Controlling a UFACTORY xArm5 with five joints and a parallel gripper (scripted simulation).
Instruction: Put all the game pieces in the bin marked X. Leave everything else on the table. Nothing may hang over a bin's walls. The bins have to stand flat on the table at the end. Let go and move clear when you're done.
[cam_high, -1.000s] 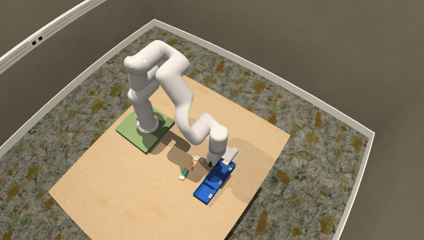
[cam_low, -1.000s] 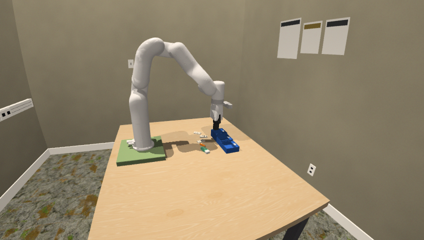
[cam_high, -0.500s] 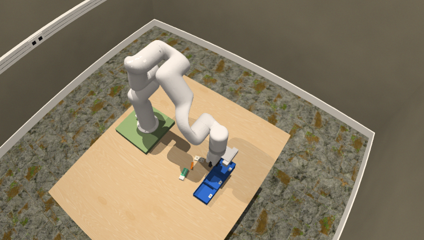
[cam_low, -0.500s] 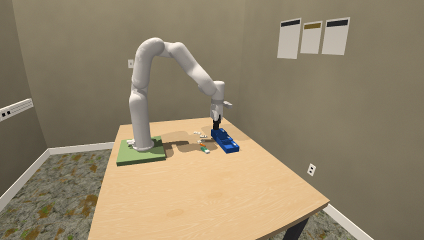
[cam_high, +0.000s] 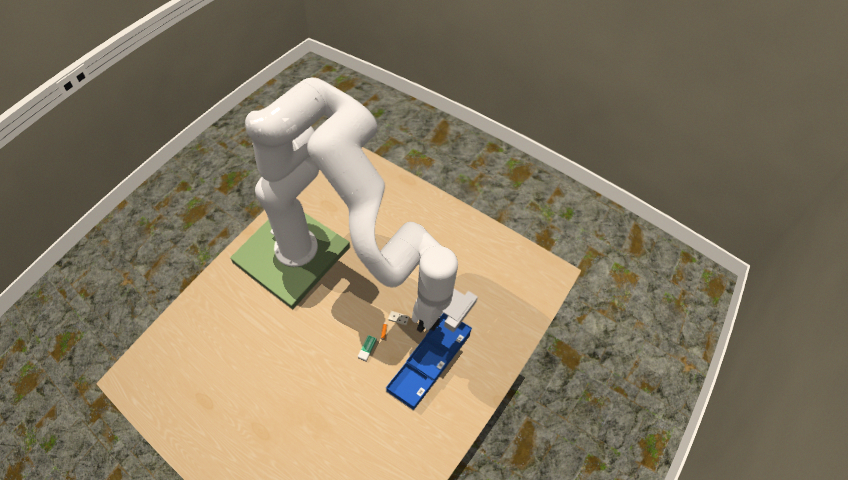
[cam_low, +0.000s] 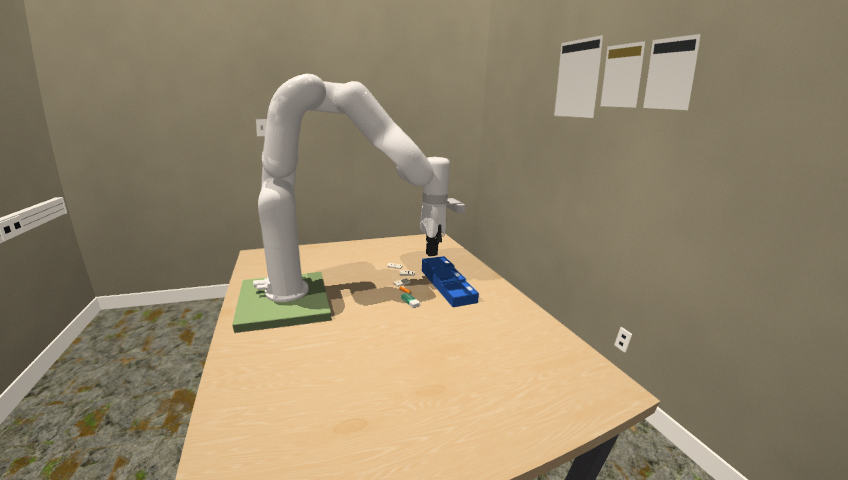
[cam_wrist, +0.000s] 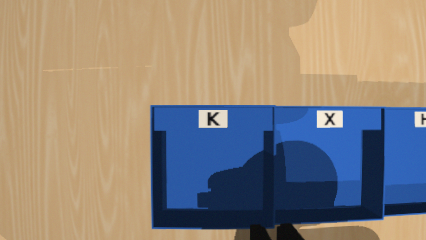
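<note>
My gripper is now 110 mm past the orange battery, 100 mm above it and 50 mm to the left of it. From my hand the other things lie so: bin: 90 mm below, 50 mm to the right, 40 mm ahead; green-and-white item: 120 mm to the right, 110 mm behind, 100 mm below.
</note>
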